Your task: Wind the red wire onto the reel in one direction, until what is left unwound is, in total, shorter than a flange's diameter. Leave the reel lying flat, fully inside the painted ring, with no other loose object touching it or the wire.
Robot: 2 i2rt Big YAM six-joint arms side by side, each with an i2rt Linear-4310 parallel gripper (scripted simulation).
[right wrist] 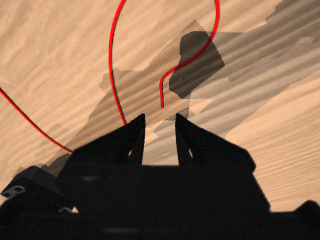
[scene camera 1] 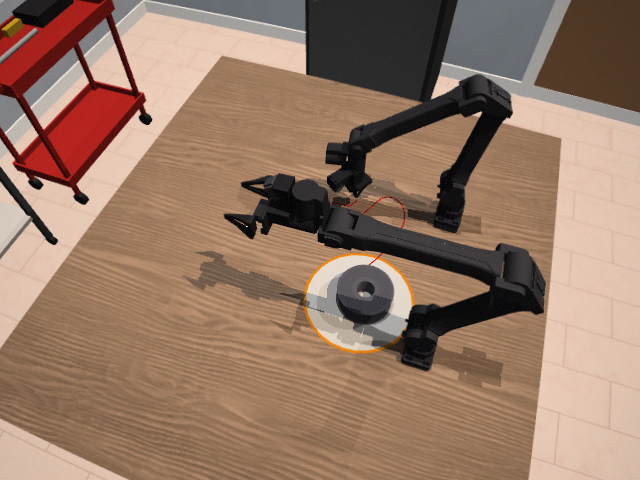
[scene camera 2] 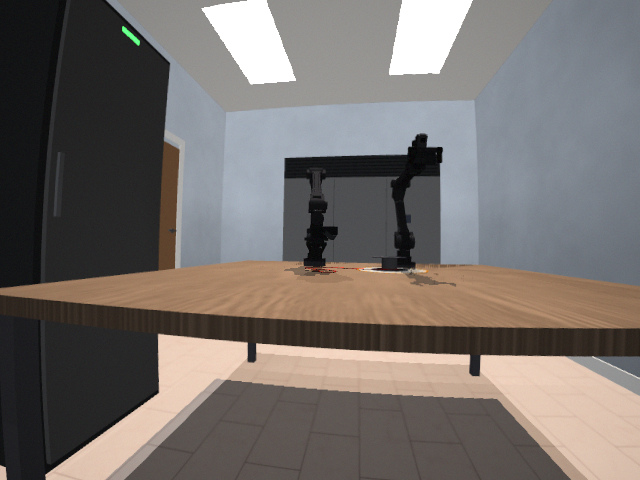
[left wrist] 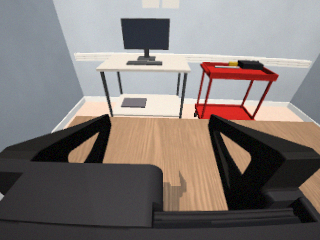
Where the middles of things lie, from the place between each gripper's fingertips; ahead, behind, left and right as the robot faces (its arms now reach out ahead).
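With the dark grey reel (scene camera 1: 371,279) as the reference, my right hand is 3 cm above it, 14 cm past it and 35 cm to the right of it.
My left gripper (scene camera 1: 232,199) is 46 cm above the reel, and it is also 11 cm to the left of it and 32 cm beyond it.
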